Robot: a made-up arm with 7 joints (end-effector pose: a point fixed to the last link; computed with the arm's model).
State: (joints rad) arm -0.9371 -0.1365 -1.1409 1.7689 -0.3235 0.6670 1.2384
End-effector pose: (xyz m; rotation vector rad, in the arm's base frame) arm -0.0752 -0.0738 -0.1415 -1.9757 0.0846 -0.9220
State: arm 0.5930 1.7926 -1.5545 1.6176 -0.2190 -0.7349 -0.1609
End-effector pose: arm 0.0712 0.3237 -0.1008 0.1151 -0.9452 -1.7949
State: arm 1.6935 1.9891 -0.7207 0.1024 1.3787 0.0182 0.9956
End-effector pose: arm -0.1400 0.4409 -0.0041 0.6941 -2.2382 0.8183
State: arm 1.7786 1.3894 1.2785 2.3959 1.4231 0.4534 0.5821
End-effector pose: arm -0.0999 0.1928 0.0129 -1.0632 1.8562 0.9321
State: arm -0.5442 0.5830 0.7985 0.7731 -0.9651 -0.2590 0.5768
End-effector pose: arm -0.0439 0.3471 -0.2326 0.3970 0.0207 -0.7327
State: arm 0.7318 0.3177 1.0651 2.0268 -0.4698 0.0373 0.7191
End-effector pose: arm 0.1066 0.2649 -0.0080 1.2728 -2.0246 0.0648
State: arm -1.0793 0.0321 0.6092 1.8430 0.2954 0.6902 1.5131
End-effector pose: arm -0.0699 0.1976 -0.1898 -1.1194 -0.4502 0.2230
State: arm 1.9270 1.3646 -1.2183 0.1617 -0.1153 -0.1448 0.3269
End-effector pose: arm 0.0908 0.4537 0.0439 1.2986 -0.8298 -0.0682
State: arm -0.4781 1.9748 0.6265 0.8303 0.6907 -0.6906 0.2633
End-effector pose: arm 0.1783 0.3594 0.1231 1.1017 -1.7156 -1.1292
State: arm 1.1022 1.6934 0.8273 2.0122 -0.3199 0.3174 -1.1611
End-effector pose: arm -0.0671 0.2116 0.1506 -1.2833 0.8654 -0.8832
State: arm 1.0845 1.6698 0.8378 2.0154 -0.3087 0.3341 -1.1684
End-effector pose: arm -0.0634 0.2140 0.1497 -1.2835 0.8878 -0.9203
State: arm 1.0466 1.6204 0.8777 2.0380 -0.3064 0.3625 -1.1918
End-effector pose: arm -0.0577 0.2165 0.1454 -1.2608 0.8959 -0.9865
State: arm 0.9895 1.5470 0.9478 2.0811 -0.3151 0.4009 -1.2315
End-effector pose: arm -0.0508 0.2188 0.1369 -1.2183 0.8780 -1.0790
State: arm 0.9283 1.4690 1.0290 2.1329 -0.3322 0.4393 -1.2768
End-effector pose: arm -0.0448 0.2204 0.1262 -1.1729 0.8322 -1.1719
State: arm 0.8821 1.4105 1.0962 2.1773 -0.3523 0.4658 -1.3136
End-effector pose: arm -0.0414 0.2206 0.1168 -1.1364 0.7752 -1.2347
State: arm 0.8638 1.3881 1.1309 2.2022 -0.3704 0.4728 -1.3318
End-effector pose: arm -0.0411 0.2196 0.1120 -1.1117 0.7319 -1.2508
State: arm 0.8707 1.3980 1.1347 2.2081 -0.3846 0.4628 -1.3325
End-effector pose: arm -0.0431 0.2177 0.1118 -1.0964 0.7103 -1.2285
